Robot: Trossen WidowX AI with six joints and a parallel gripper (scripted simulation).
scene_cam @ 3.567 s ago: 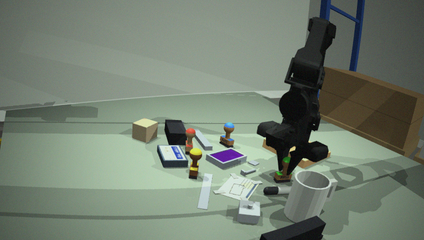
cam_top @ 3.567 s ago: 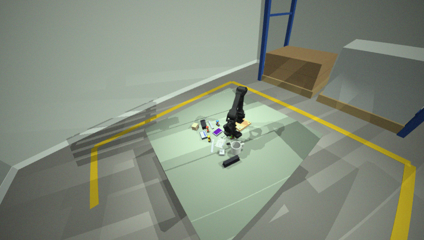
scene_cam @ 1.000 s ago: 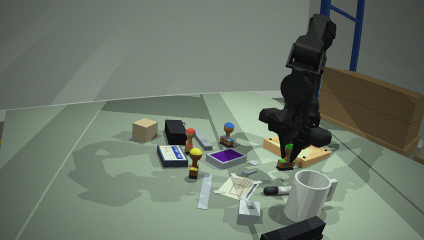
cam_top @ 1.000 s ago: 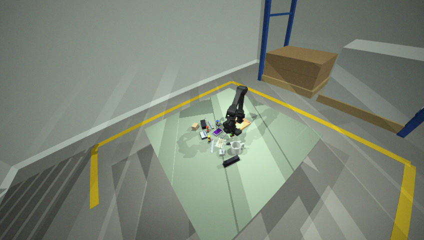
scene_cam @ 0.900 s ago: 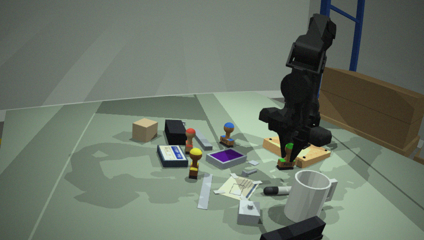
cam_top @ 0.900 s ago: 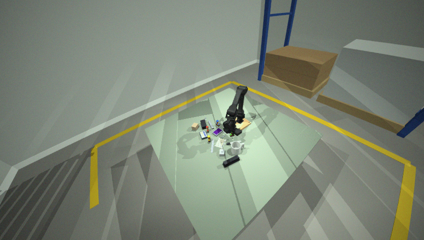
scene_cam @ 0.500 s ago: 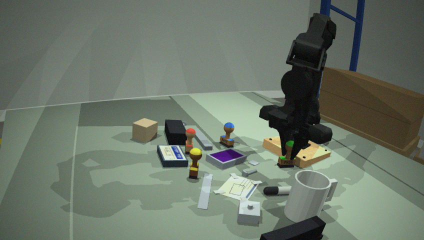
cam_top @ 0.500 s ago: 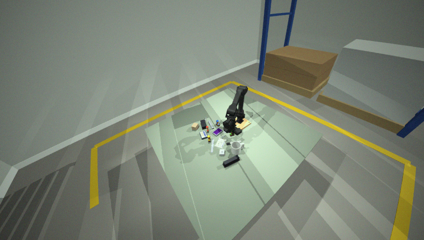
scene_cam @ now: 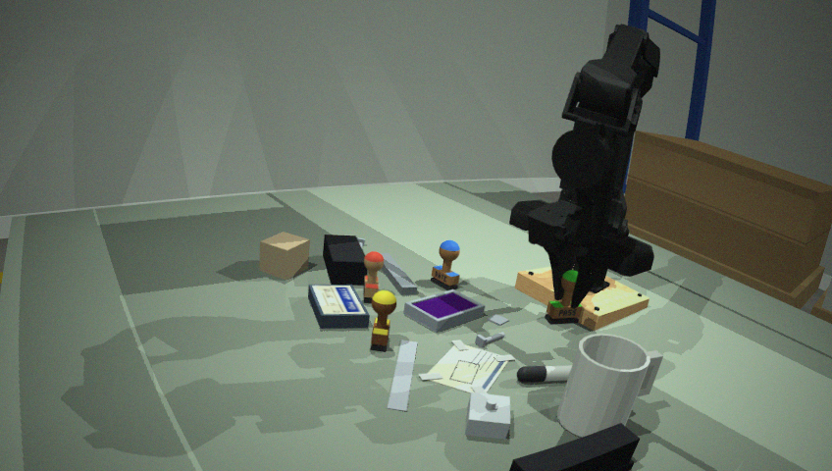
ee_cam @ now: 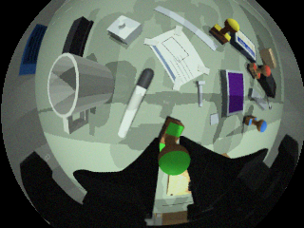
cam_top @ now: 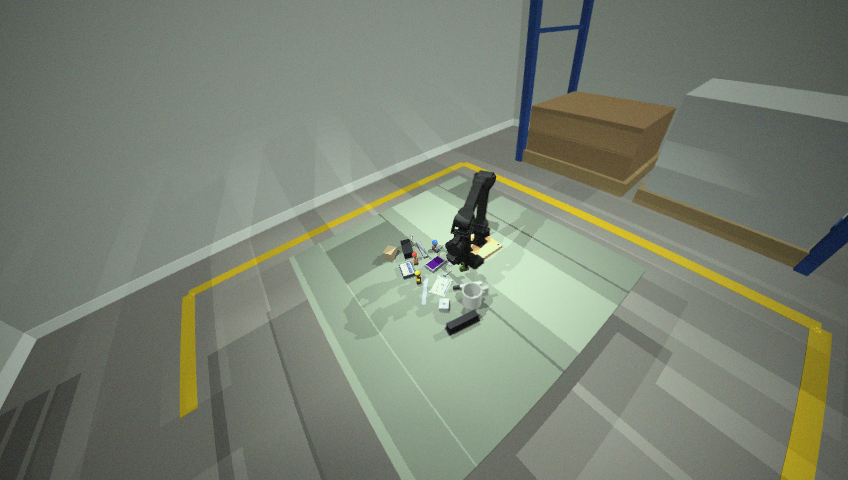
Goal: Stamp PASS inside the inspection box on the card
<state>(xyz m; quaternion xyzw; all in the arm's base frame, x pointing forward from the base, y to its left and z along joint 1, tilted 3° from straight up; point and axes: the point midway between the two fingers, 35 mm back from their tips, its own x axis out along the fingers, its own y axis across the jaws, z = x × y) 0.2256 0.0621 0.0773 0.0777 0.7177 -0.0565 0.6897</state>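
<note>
My gripper tip is 20 mm short of the purple ink pad, 160 mm to the left of it and 70 mm above it. Also, from my gripper tip: pass stamp (right at my gripper tip); then marker (50 mm ahead, 30 mm to the left, 60 mm below); then card (110 mm ahead, 50 mm to the right, 70 mm below).
</note>
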